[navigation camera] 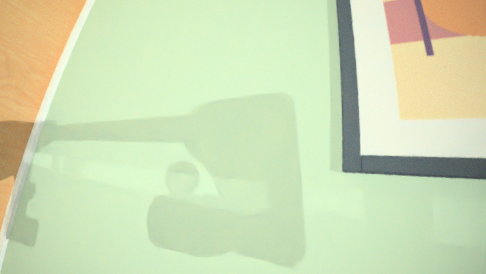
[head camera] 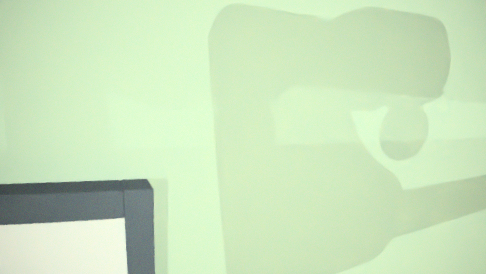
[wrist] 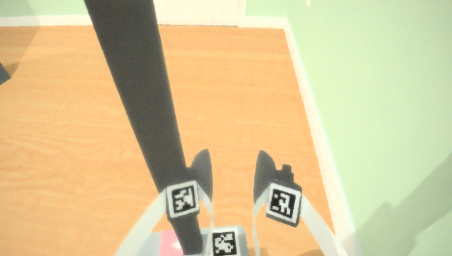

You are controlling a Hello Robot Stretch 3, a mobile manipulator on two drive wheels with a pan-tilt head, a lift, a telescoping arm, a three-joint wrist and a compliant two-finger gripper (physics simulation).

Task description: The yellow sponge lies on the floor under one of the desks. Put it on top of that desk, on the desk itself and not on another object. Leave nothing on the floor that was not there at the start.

Observation:
In view: my gripper (wrist: 233,167) and a framed abstract picture (navigation camera: 405,79).
The framed abstract picture shows as well in the head camera view (head camera: 109,219).

